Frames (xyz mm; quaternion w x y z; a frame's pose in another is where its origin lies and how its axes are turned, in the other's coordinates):
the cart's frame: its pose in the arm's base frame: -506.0 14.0 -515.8 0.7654 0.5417 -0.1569 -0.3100
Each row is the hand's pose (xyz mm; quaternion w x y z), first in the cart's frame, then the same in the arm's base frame.
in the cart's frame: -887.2 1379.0 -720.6 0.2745 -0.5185 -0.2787 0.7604
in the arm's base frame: -343.9 1417.9 584.5 0.6829 -0.4539 -0.5075 0.2646
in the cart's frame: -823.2 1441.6 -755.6 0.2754 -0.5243 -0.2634 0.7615
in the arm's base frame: -256.1 1416.1 623.7 0.6895 -0.4533 -0.4948 0.2725
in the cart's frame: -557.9 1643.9 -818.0 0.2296 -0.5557 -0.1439 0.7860
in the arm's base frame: 42.7 1335.5 763.0 0.6978 -0.4689 -0.3997 0.3653
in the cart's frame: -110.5 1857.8 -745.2 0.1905 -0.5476 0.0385 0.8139
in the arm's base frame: 405.3 1041.1 944.9 0.7008 -0.4317 -0.2715 0.4988
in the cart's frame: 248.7 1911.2 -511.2 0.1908 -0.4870 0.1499 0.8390
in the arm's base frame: 559.2 650.1 1045.2 0.6935 -0.3546 -0.2187 0.5878
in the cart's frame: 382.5 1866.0 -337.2 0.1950 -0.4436 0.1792 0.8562
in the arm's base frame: 546.7 426.5 1053.8 0.6831 -0.3127 -0.2197 0.6224
